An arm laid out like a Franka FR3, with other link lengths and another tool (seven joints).
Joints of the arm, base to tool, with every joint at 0 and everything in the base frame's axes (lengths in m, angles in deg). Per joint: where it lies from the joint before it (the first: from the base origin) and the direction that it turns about. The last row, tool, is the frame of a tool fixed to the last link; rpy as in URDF.
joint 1: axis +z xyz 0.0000 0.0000 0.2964
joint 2: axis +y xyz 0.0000 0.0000 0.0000
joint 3: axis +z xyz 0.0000 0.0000 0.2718
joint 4: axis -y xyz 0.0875 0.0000 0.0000
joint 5: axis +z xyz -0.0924 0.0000 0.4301
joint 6: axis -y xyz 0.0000 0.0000 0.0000
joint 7: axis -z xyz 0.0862 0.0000 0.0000
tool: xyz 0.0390 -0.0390 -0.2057 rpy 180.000 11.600 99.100
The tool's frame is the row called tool.
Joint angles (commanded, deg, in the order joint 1, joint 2, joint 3, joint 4, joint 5, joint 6, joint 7), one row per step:
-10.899, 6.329, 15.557, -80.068, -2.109, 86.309, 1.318
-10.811, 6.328, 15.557, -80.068, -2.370, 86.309, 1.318
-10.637, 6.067, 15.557, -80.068, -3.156, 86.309, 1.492
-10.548, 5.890, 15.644, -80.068, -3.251, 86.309, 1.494
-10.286, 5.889, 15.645, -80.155, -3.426, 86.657, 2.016
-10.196, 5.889, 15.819, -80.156, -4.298, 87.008, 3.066
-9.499, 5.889, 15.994, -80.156, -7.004, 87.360, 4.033
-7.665, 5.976, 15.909, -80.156, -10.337, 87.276, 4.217
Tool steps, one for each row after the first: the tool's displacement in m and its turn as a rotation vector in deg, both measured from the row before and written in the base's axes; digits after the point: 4 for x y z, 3 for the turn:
0.0001, 0.0001, 0.0002, -0.260, -0.021, 0.071
-0.0007, -0.0009, 0.0036, -0.829, -0.323, -0.054
-0.0005, 0.0018, 0.0021, -0.118, -0.184, 0.167
0.0008, 0.0022, 0.0001, -0.144, -0.292, -0.259
0.0008, -0.0008, 0.0016, -0.795, -0.471, -0.836
0.0014, -0.0002, 0.0035, -2.603, -0.693, -0.266
0.0009, 0.0084, 0.0027, -3.296, -0.267, 1.316

